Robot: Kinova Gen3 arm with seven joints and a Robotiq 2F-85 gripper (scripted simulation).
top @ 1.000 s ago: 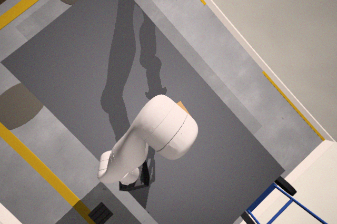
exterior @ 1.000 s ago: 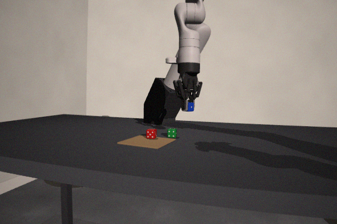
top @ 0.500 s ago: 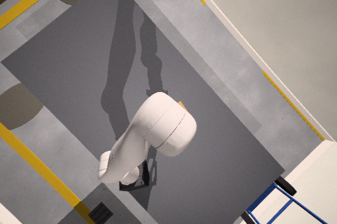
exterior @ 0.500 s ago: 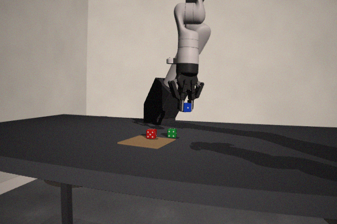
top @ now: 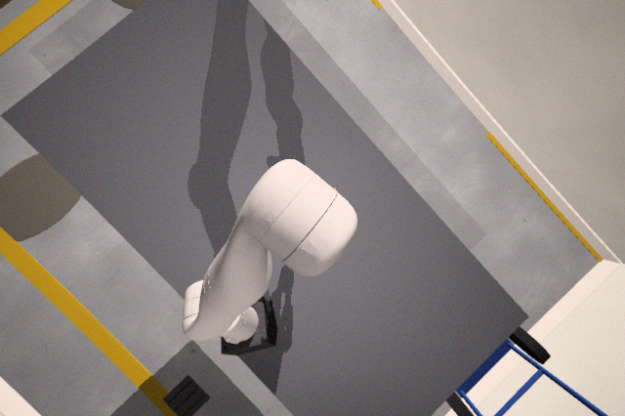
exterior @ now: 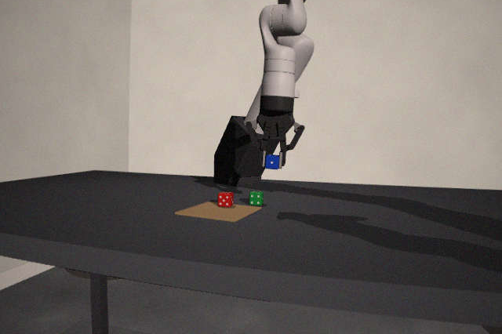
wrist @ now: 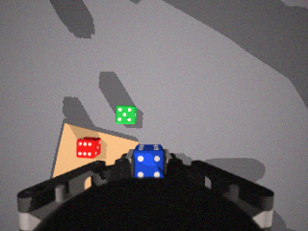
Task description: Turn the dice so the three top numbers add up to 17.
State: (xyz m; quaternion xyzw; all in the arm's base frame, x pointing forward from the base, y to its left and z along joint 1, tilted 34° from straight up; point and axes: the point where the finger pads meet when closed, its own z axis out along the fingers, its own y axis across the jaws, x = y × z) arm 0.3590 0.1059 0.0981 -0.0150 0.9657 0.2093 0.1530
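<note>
Right now the green die is 10 cm below my hand, 5 cm to the right of it and 4 cm behind it. From my hand the other things lie so: red die: 11 cm to the right, 10 cm below, 2 cm ahead; tan mat: 11 cm below, 10 cm to the right, 6 cm ahead; blue die: 1 cm below.
</note>
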